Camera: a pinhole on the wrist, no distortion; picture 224 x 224 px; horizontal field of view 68.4 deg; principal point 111.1 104.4 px. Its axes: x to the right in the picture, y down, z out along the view. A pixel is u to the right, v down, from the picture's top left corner.
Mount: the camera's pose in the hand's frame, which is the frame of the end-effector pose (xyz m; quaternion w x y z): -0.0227 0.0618 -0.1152 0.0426 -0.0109 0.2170 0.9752
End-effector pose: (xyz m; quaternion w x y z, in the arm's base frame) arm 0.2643 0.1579 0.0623 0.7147 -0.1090 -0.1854 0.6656
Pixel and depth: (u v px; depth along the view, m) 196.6 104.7 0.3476
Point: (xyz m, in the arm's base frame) -0.0269 -0.0412 0.1231
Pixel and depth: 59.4 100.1 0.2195
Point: 0.0911 0.2096 0.0817
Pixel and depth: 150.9 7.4 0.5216
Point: -0.3516 0.0674 0.0201
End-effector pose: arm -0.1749 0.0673 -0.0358 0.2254 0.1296 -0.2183 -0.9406
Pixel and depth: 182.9 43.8 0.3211
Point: 0.0318 -0.0704 0.2390
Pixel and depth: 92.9 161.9 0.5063
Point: -0.2911 0.1170 0.3807
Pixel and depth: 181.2 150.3 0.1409
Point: -0.0760 0.0451 0.0425
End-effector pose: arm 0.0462 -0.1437 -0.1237 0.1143 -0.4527 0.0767 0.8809
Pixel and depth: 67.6 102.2 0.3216
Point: -0.1799 -0.2812 -0.0648
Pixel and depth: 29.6 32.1 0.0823
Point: 0.0427 -0.2752 -0.1681
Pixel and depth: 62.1 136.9 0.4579
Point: -0.3243 -0.2058 -0.0047
